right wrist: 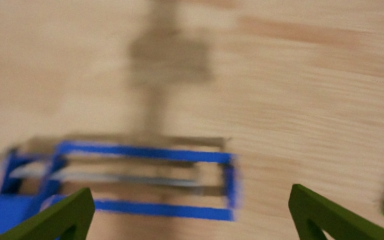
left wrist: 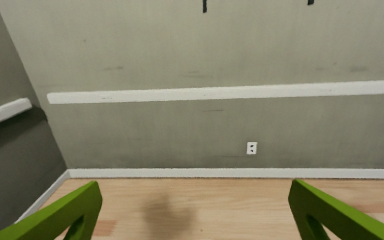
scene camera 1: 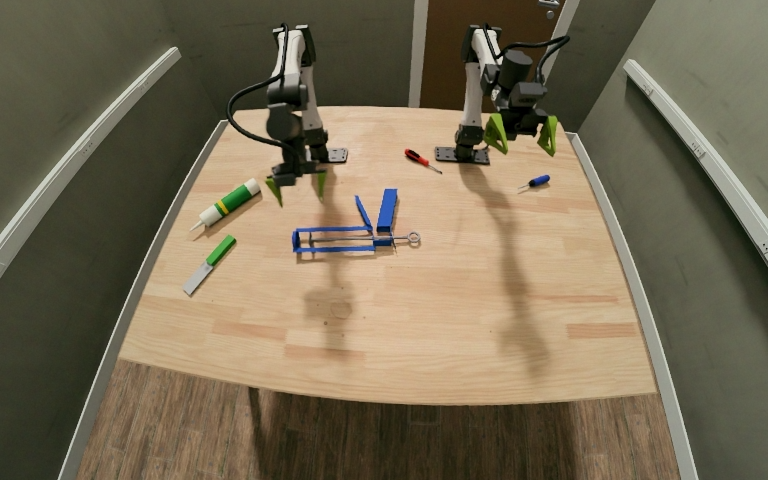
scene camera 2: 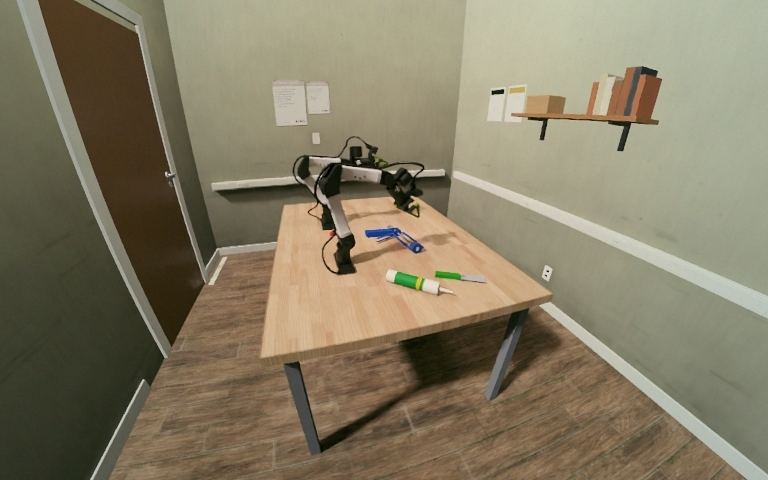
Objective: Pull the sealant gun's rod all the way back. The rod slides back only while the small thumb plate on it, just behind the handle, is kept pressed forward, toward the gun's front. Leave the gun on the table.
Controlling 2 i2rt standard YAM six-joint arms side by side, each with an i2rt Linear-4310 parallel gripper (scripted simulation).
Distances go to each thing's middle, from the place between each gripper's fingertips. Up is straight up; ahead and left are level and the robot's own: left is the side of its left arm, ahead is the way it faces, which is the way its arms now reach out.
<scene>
The green-handled scraper (scene camera 1: 229,241) lies 8 cm ahead of my right hand, 34 cm to the right of it and 18 cm below it.
My left hand (scene camera 1: 530,152) is 60 mm short of the green-handled scraper, 800 mm to the left of it and 370 mm above it.
</scene>
